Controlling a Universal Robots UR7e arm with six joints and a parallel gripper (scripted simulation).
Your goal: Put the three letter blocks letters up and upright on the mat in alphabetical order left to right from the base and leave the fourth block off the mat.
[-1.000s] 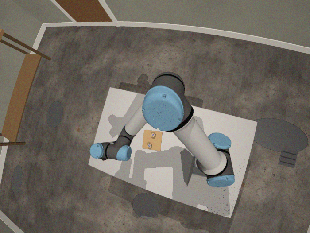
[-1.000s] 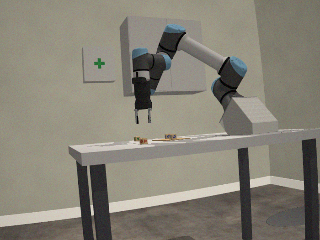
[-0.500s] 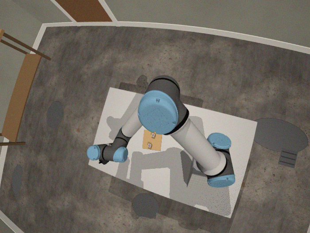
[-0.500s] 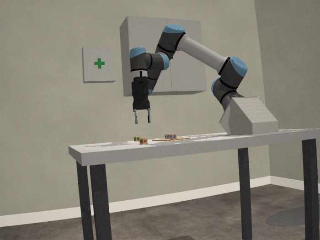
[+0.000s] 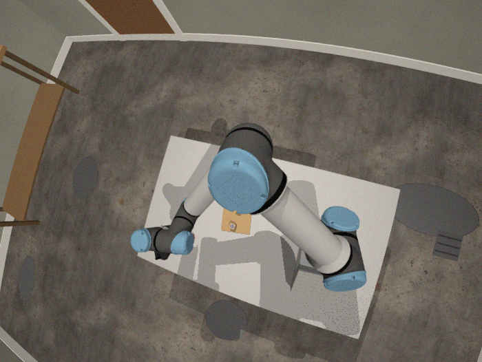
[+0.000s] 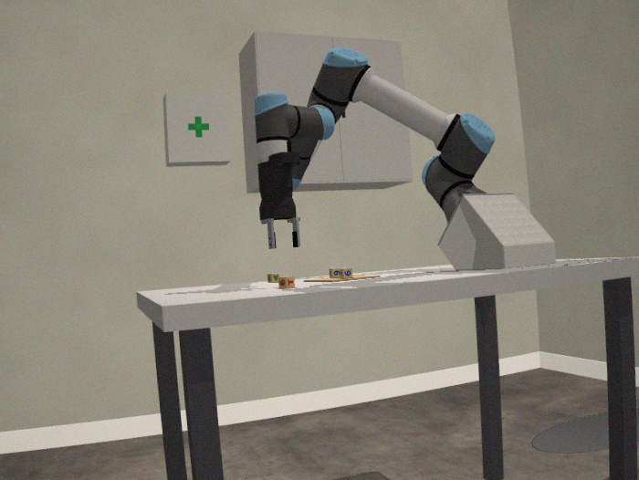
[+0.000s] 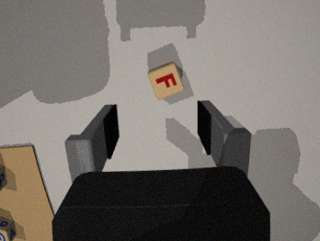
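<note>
The red-marked block lies 9 cm below my hand, 1 cm to the left of it and 1 cm ahead of it. Also, from my hand: tan mat (21 cm behind, 11 cm to the right, 10 cm below).
</note>
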